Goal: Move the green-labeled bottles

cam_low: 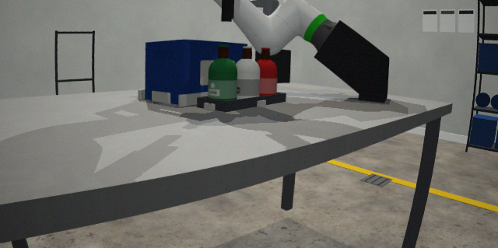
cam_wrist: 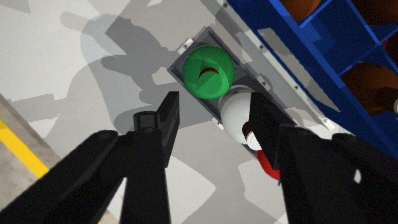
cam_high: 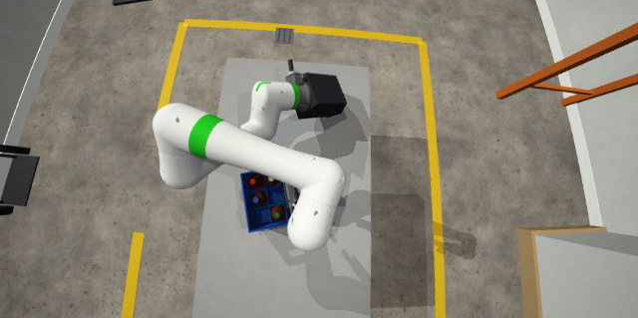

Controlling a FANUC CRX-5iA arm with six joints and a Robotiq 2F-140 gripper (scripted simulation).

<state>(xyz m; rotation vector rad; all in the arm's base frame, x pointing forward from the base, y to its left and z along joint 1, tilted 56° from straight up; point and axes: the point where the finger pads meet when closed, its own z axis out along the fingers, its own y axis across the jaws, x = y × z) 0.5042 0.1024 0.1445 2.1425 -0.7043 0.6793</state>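
Right now my hand is 1 cm short of the green-labeled bottle and 17 cm above it. The rest, counted from my hand: dark tray 9 cm behind, 24 cm below; white bottle 8 cm behind, 17 cm below; red bottle 17 cm behind, 17 cm below.
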